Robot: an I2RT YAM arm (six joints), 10 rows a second.
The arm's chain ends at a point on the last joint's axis. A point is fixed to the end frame.
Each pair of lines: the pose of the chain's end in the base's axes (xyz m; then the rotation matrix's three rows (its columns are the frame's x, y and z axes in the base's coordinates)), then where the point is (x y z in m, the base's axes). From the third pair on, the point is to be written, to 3 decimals.
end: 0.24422 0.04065 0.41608; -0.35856 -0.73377 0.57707; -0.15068 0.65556 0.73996; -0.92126 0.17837 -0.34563
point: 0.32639 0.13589 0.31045
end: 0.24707 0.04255 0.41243; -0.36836 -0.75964 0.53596; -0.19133 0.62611 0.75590; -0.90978 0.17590 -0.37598
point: 0.32280 0.13857 0.30277
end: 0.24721 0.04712 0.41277; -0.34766 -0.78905 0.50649; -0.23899 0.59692 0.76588; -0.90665 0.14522 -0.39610
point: 0.320 0.143 0.301
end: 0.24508 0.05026 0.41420; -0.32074 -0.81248 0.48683; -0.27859 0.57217 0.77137; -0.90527 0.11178 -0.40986
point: 0.317 0.145 0.301
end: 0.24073 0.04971 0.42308; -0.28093 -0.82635 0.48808; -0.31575 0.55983 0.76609; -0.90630 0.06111 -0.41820
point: 0.315 0.142 0.309
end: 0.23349 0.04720 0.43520; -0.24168 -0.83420 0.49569; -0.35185 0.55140 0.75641; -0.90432 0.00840 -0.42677
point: 0.311 0.136 0.321
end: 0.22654 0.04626 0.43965; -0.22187 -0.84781 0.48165; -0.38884 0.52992 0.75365; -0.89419 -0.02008 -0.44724
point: 0.303 0.133 0.323
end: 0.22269 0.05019 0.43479; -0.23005 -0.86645 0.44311; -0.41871 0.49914 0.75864; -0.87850 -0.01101 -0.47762
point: 0.293 0.137 0.314
